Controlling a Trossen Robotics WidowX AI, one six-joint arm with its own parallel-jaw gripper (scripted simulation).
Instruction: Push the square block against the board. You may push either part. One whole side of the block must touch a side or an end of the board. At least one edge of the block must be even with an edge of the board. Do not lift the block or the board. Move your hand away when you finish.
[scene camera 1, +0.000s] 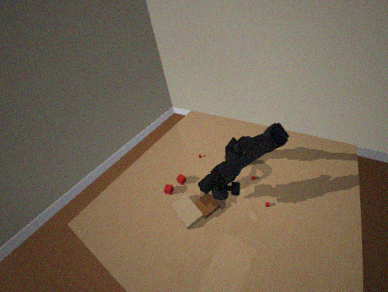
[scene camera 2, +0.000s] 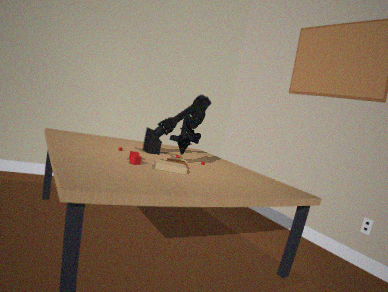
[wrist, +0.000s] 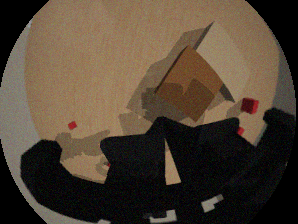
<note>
My gripper (wrist: 160, 119) is shut, holding nothing. Further things: a pale board (wrist: 216, 47) and a square block (wrist: 190, 85).
</note>
